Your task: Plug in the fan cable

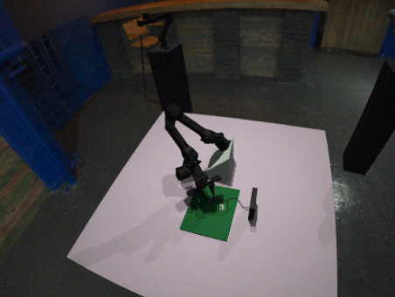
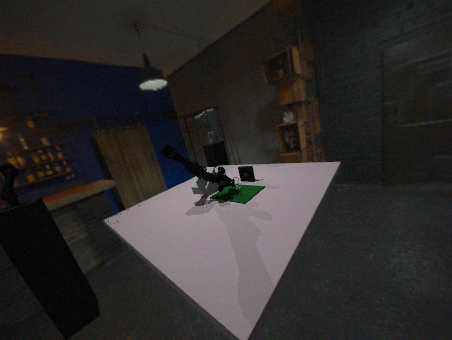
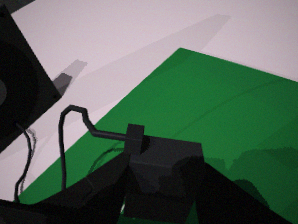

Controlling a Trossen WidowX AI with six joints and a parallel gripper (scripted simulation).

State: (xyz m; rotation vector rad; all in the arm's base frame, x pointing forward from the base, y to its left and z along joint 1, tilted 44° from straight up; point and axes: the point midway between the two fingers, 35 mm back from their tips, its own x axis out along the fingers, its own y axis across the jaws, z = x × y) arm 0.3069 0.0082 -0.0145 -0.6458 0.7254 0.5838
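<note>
The green board lies 10 mm ahead of my gripper tip and 80 mm below it. Round my gripper tip: fan plug: 10 mm behind, 10 mm below; then white four-pin fan header: 20 mm behind, 50 mm to the left, 70 mm below; then black fan: 50 mm behind, 190 mm to the left, 10 mm below.
</note>
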